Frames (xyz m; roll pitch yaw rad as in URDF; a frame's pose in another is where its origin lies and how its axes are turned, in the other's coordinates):
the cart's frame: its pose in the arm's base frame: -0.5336 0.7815 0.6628 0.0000 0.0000 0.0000
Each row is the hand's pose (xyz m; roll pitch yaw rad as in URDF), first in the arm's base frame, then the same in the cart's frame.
Working: the arm's base frame: its pose in the cart's frame: 0.5336 -0.7815 -0.6628 0.0000 0.0000 0.0000

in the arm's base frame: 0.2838 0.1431 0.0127 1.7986 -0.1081 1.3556
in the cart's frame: 0.8174 -0.6384 -0.6501 1.7986 -0.1081 1.3556
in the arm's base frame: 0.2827 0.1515 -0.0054 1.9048 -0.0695 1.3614
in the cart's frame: 0.8163 -0.6300 -0.6682 1.9048 -0.0695 1.3614
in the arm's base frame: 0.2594 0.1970 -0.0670 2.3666 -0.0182 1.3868
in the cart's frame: 0.7930 -0.5845 -0.7298 2.3666 -0.0182 1.3868
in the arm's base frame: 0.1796 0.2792 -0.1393 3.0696 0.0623 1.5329
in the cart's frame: 0.7132 -0.5023 -0.8021 3.0696 0.0623 1.5329
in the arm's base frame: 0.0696 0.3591 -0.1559 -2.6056 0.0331 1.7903
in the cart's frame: 0.6032 -0.4224 -0.8187 -2.6056 0.0331 1.7903
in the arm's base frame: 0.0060 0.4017 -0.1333 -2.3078 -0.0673 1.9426
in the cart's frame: 0.5396 -0.3798 -0.7961 -2.3078 -0.0673 1.9426
